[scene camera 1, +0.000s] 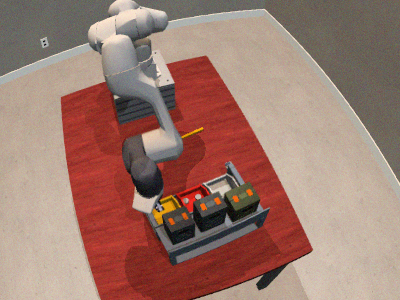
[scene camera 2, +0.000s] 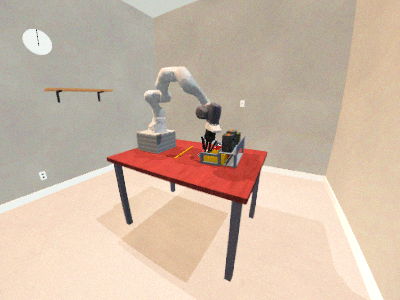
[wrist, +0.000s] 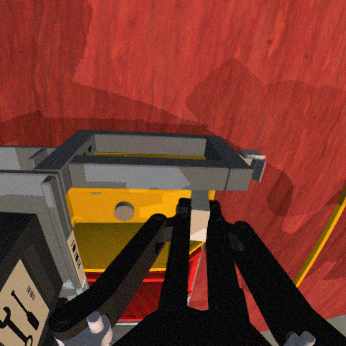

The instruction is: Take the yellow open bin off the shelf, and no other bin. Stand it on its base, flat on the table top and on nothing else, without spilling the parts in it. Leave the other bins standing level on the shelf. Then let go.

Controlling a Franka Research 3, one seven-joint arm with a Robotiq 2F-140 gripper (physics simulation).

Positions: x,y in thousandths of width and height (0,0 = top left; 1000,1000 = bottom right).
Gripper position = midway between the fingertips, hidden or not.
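Note:
Visible here: a grey shelf (scene camera 1: 404,775) and an olive box (scene camera 1: 589,695); a red bin (wrist: 421,868) and a yellow open bin (wrist: 290,684); and my gripper (wrist: 571,545).

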